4 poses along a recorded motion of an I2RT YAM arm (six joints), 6.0 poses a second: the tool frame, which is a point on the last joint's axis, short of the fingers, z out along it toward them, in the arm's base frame.
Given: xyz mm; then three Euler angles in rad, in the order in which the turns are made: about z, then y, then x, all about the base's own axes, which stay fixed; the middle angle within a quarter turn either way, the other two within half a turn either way.
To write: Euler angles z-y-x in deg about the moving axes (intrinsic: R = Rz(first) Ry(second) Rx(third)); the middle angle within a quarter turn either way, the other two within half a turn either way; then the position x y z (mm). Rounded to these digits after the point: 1 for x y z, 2 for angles.
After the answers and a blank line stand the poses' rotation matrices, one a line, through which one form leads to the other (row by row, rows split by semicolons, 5 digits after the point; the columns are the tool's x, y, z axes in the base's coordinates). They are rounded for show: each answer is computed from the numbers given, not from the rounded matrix.
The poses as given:
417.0 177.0 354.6 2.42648 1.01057 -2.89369
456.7 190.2 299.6 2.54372 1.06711 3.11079
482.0 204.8 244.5 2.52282 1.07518 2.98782
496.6 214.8 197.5 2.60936 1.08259 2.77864
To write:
-129.97 51.35 -145.56 417.0 177.0 354.6
-124.30 44.93 -132.95 456.7 190.2 299.6
-119.56 38.26 -126.77 482.0 204.8 244.5
-118.49 32.09 -121.17 496.6 214.8 197.5

-0.40120 -0.34843 0.84713; -0.47872 0.86823 0.13038; -0.78094 -0.35323 -0.51513
-0.39893 -0.27168 0.87581; -0.58491 0.81096 -0.01486; -0.70621 -0.51820 -0.48243
-0.38740 -0.27585 0.87968; -0.68295 0.72683 -0.07284; -0.61928 -0.62899 -0.46996
-0.40416 -0.23802 0.88318; -0.74459 0.64642 -0.16653; -0.53127 -0.72490 -0.43849

